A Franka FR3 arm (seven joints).
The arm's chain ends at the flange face. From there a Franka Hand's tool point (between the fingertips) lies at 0.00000 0.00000 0.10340 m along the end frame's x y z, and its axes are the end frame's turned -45 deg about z.
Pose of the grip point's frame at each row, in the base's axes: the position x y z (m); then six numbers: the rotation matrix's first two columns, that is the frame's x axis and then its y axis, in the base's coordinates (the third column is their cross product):
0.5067 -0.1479 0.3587 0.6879 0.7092 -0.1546 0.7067 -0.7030 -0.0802
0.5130 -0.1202 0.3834 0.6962 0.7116 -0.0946 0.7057 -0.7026 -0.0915
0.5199 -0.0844 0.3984 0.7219 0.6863 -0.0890 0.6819 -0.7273 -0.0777
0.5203 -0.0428 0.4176 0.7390 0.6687 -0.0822 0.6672 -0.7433 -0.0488
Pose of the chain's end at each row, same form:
0.5238 -0.1423 0.4605 0.9861 0.0044 -0.1660 0.0133 -0.9986 0.0526
0.5266 -0.1199 0.4859 0.9913 0.0064 -0.1316 0.0067 -1.0000 0.0022
0.5321 -0.0839 0.5011 0.9926 -0.0290 -0.1179 -0.0283 -0.9996 0.0080
0.5300 -0.0409 0.5205 0.9943 -0.0528 -0.0926 -0.0508 -0.9984 0.0236

